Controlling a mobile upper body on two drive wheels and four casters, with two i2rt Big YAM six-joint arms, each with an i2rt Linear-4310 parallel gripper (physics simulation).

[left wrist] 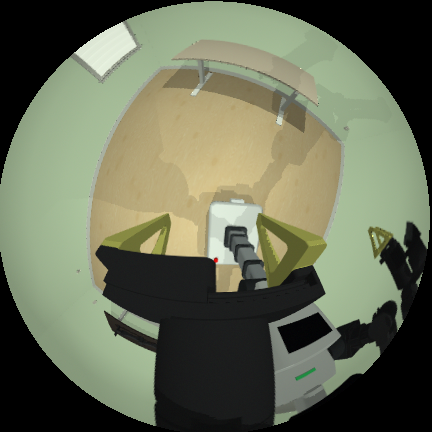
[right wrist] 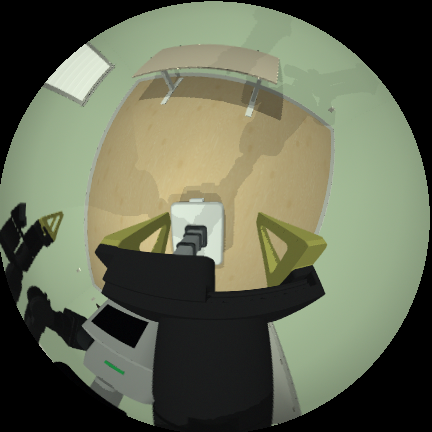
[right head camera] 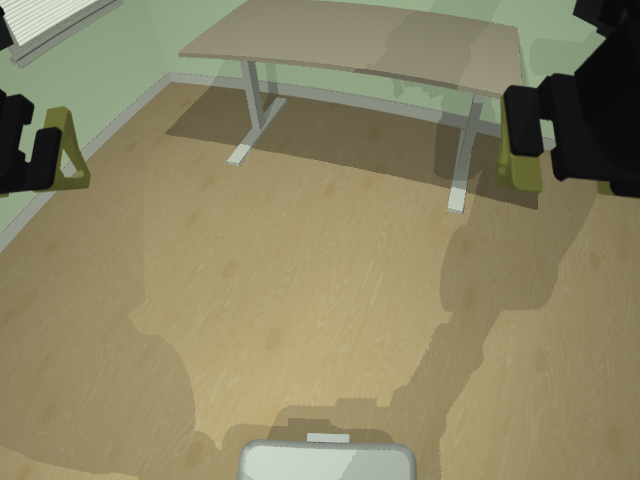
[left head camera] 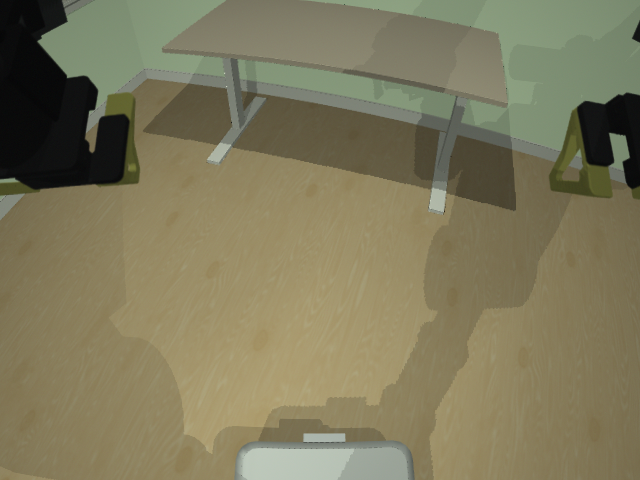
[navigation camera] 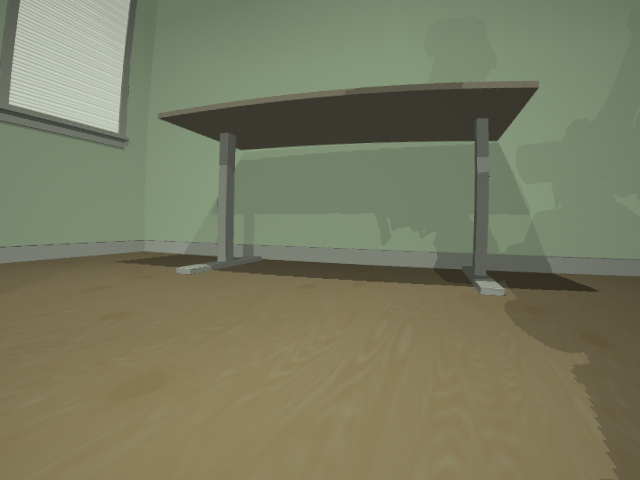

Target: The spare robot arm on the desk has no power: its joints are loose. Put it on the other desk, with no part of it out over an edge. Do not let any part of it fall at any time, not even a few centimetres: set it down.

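Places are measured from the left arm's base along level axes (x ahead, y left, z up), in millimetres.
Where they show: left gripper, fingertip midpoint: (left wrist: 213, 217) (right wrist: 58, 213) (right head camera: 46, 185) (left head camera: 86, 180); right gripper, fingertip midpoint: (left wrist: 371, 227) (right wrist: 213, 216) (right head camera: 550, 182) (left head camera: 593, 187).
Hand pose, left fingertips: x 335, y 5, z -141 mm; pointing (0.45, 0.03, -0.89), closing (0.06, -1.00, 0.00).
After its pixels a point has its place.
The spare robot arm does not show clearly in any view. In the left wrist view, a dark desk (left wrist: 145, 341) shows in part at the lower left, behind my gripper's body; a small dark shape on it is too small to make out. The other desk, with a light brown top (left head camera: 310, 36) @(x 1898, y -170, z -690 mm) (right head camera: 330, 31) @(x 1959, y -199, z -690 mm) (left wrist: 250, 57) @(x 1887, y -280, z -690 mm) (right wrist: 210, 57) @(x 1799, y -379, z -690 mm) (navigation camera: 361, 116) @(x 1829, y -390, z -715 mm), stands ahead against the green wall. No object shows on its visible top. My left gripper (left wrist: 213, 217) @(x 335, y 5, z -141 mm) is open and empty, held up in the air. My right gripper (right wrist: 213, 216) @(x 331, y -441, z -139 mm) is open and empty too, both well short of the light desk.
The light desk stands on two grey legs (navigation camera: 225, 206) @(x 2116, y 266, z -1099 mm) (left head camera: 235, 98) @(x 2117, y 264, z -1160 mm) with long feet. My white base (left head camera: 325, 462) @(x 258, y -226, z -1150 mm) (right head camera: 328, 462) @(x 259, y -230, z -1150 mm) (left wrist: 220, 215) @(x 193, y -74, z -1150 mm) (right wrist: 212, 240) @(x -45, y -387, z -1150 mm) is at the bottom of the head views. Wood floor lies between it and the desk. A window (navigation camera: 69, 62) @(x 2247, y 1360, z -191 mm) is on the left wall.
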